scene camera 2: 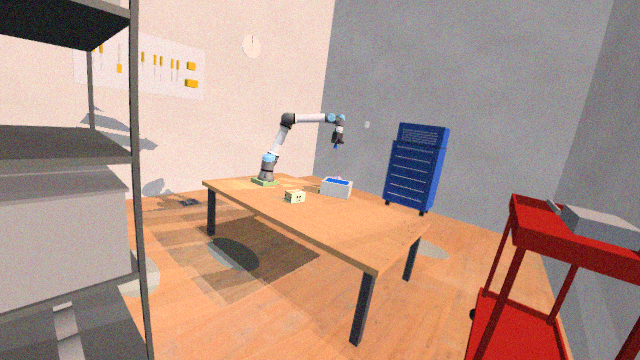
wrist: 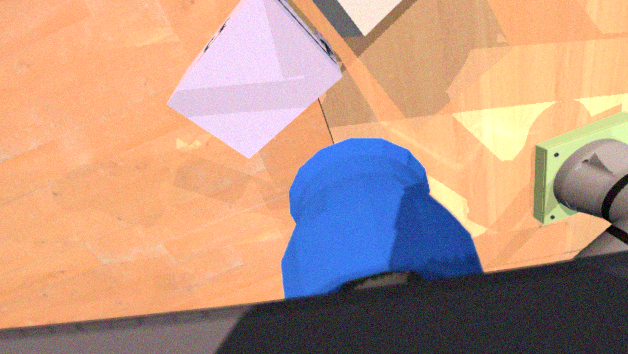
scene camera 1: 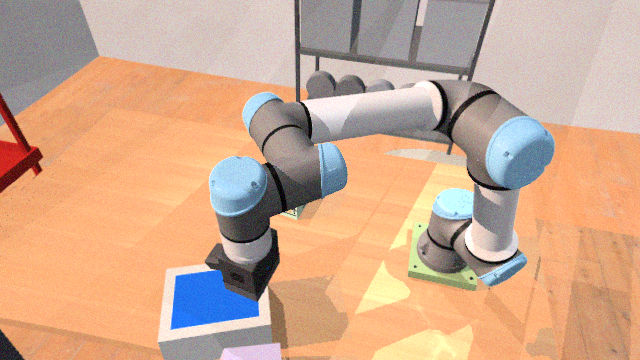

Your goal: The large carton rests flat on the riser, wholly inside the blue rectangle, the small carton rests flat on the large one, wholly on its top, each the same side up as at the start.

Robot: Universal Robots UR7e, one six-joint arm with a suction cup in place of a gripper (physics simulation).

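The large carton, pale lilac [scene camera 1: 251,352] [wrist: 250,95], is off the riser and beside it, toward the bottom of scene camera 1. A plain face and parts of two printed sides show in the wrist view; what it rests on is unclear. The white riser [scene camera 1: 200,346] [scene camera 2: 336,190] [wrist: 371,14] bears the blue rectangle [scene camera 1: 212,305] [scene camera 2: 337,181], with no carton on it. The small carton, pale green [scene camera 1: 292,212] [scene camera 2: 295,197], sits on the table, partly behind the arm in scene camera 1. My gripper [scene camera 2: 335,146] [wrist: 359,150], a blue suction cup, hangs above the riser area, open and holding nothing.
The wooden table [scene camera 1: 125,200] [scene camera 2: 320,220] carries the arm's green base plate [scene camera 1: 442,280] [scene camera 2: 264,182] [wrist: 541,185]. A grey shelf rack [scene camera 2: 136,150] stands at the left of scene camera 2, with a blue tool cabinet [scene camera 2: 412,172] and a red cart [scene camera 2: 517,240] away from the table.
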